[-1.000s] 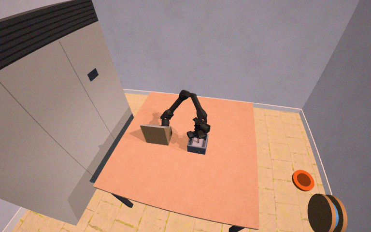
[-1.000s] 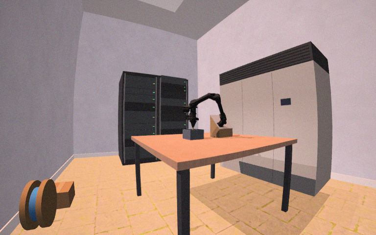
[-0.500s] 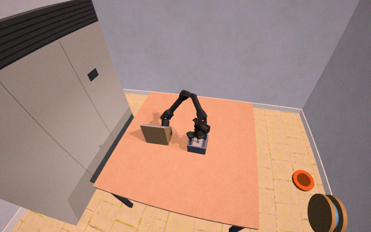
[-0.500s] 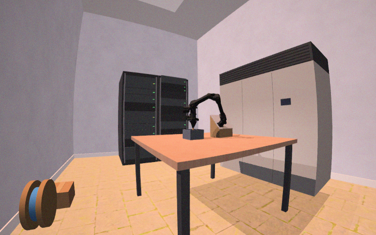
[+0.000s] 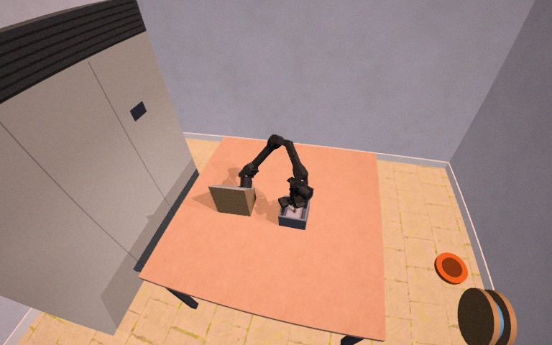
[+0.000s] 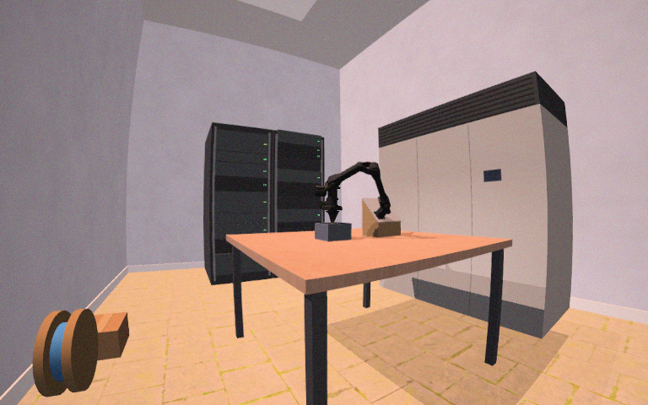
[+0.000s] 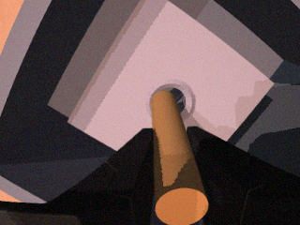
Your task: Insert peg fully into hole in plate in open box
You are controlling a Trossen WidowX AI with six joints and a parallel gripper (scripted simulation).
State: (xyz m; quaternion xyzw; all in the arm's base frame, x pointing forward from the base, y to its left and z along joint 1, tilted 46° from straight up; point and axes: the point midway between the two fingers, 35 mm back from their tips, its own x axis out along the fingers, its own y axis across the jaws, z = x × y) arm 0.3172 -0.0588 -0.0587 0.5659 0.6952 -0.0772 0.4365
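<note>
Now: the pale plate 90 mm below my hand. Also, from my hand: box 110 mm below; peg 30 mm below.
</note>
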